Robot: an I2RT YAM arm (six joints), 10 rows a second.
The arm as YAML. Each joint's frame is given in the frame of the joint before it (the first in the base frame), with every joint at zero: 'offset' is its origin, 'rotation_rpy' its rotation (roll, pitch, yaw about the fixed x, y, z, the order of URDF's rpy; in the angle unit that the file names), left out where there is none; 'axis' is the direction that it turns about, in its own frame. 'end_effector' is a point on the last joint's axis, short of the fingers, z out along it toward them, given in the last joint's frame.
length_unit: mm
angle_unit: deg
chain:
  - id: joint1
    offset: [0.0, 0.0, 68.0]
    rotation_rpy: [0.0, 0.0, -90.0]
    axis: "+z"
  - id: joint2
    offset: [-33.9, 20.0, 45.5]
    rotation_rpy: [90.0, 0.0, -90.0]
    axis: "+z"
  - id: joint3
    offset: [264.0, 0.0, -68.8]
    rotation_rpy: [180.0, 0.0, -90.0]
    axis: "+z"
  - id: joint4
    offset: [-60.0, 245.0, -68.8]
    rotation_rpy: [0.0, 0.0, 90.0]
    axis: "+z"
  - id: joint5
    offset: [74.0, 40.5, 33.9]
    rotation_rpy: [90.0, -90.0, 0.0]
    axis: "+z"
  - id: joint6
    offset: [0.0, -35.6, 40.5]
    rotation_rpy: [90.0, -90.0, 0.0]
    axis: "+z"
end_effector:
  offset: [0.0, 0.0, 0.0]
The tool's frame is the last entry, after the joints.
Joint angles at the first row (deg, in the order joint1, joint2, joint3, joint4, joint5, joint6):
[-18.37, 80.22, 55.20, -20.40, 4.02, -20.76]
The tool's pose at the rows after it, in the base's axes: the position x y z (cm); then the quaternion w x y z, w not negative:
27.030 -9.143 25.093 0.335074 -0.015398 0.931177 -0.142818
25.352 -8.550 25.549 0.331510 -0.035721 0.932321 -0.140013
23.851 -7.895 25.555 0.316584 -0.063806 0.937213 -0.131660
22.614 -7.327 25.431 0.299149 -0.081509 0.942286 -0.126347
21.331 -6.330 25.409 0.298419 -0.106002 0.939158 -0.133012
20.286 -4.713 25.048 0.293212 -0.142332 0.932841 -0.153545
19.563 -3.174 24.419 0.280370 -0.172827 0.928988 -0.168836
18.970 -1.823 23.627 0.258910 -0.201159 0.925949 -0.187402
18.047 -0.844 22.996 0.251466 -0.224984 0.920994 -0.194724
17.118 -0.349 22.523 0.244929 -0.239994 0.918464 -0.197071
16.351 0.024 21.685 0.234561 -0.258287 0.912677 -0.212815
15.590 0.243 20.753 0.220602 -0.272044 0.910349 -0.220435
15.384 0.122 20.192 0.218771 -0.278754 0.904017 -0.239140
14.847 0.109 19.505 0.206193 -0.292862 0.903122 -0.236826
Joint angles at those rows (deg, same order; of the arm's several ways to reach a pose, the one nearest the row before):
[-18.37, 77.30, 54.52, -24.56, 2.56, -21.26]
[-18.43, 73.15, 52.69, -27.37, 1.52, -23.41]
[-18.28, 69.92, 51.14, -31.12, 0.26, -26.16]
[-17.95, 67.43, 49.92, -34.59, 0.00, -27.84]
[-16.41, 63.64, 47.66, -35.89, 0.72, -29.54]
[-12.38, 59.99, 44.89, -36.43, 4.11, -31.16]
[-7.82, 57.82, 42.68, -37.33, 7.82, -31.55]
[-3.23, 56.73, 40.84, -38.60, 12.20, -31.66]
[0.11, 54.52, 38.67, -39.54, 14.27, -31.82]
[1.97, 52.33, 36.95, -40.89, 15.25, -31.97]
[3.87, 50.58, 34.53, -40.97, 17.64, -33.00]
[5.18, 49.16, 32.23, -41.55, 19.10, -33.54]
[5.19, 48.33, 30.46, -39.87, 20.92, -35.19]
[5.27, 47.44, 28.94, -40.59, 20.65, -36.43]

